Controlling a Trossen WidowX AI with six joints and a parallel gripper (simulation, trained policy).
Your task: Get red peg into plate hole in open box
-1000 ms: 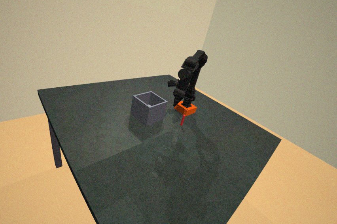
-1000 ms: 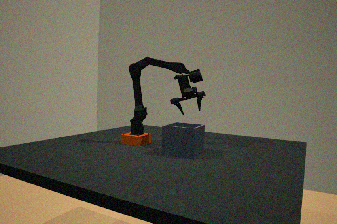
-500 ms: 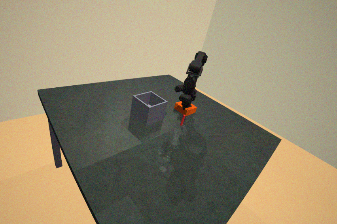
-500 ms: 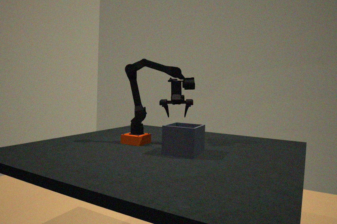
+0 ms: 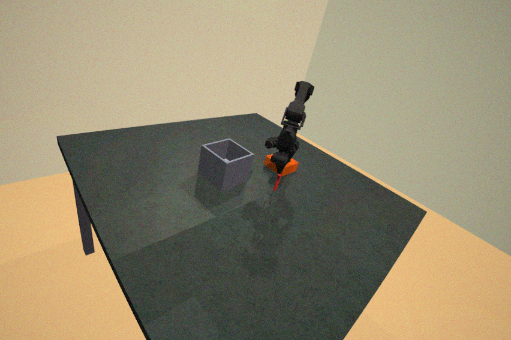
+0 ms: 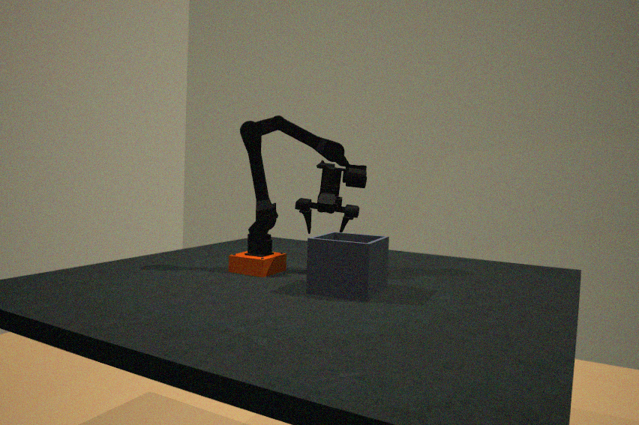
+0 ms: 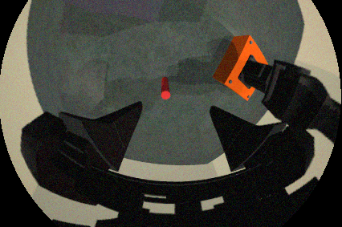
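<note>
The red peg lies 1 cm ahead of my gripper tip and 7 cm below it. The rest, counted from my gripper tip: plate (17 cm ahead, 18 cm to the right, 6 cm below).
</note>
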